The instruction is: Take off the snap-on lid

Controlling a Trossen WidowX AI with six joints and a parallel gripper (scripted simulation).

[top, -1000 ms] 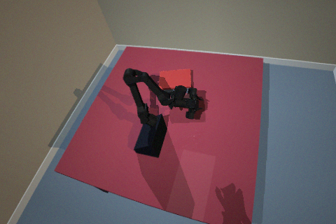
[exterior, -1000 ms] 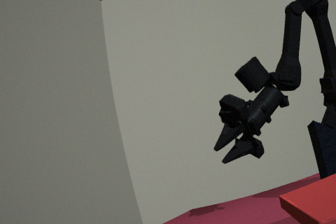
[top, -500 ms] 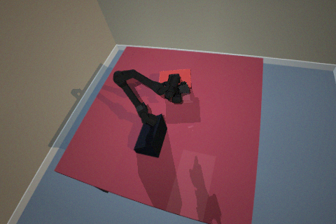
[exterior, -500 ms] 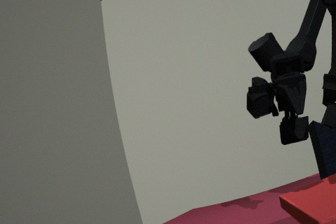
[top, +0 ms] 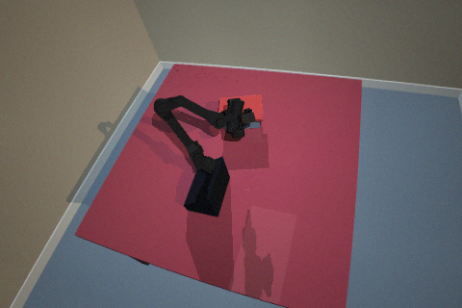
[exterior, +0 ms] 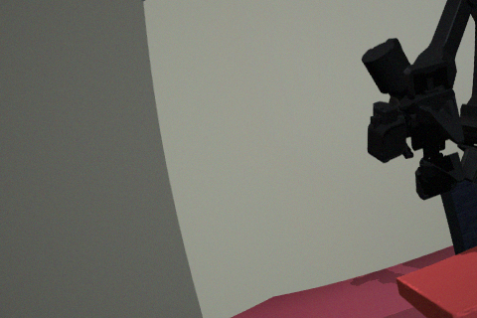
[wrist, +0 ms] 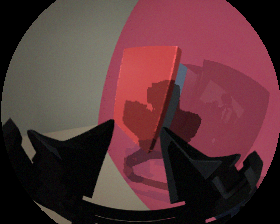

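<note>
Now: gripper tip 11 cm short of the red lid, 10 cm above it and 5 cm to the right of it. The rest, counted from my gripper tip: storage box (14 cm below, 11 cm ahead, 5 cm to the left).
</note>
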